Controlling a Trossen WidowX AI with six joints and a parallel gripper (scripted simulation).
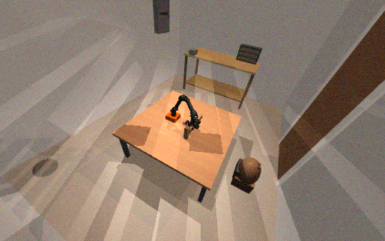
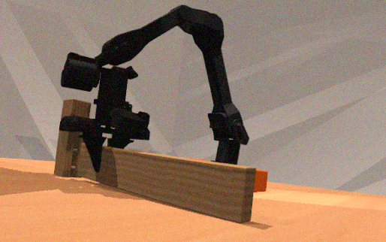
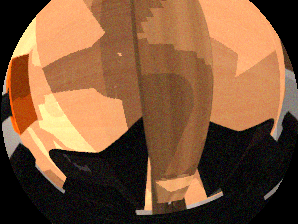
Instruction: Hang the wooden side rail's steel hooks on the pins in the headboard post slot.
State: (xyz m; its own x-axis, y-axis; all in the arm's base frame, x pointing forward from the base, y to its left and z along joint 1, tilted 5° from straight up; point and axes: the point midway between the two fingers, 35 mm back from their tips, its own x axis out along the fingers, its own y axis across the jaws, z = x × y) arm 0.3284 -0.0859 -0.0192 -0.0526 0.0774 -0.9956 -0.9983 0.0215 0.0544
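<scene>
Right now my gripper tip is 140 mm to the left of the headboard post and 50 mm below it.
</scene>
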